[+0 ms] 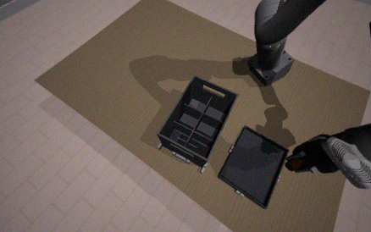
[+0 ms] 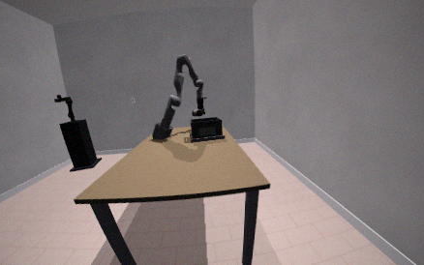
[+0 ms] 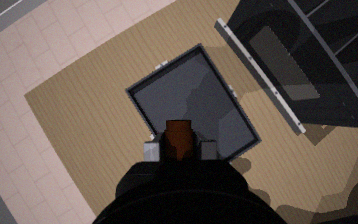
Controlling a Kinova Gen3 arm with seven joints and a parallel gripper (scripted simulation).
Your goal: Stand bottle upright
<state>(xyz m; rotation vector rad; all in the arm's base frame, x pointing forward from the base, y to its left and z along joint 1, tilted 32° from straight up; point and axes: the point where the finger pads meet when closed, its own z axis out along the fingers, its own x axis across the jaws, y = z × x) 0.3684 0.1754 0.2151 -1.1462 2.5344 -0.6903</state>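
My hand is 40 mm past the brown bottle, 40 mm to the right of it and 10 mm above it. Also, from my hand: dark flat tray 10 mm behind, 40 mm to the right, 190 mm below; dark crate 80 mm behind, 300 mm to the right, 120 mm below.
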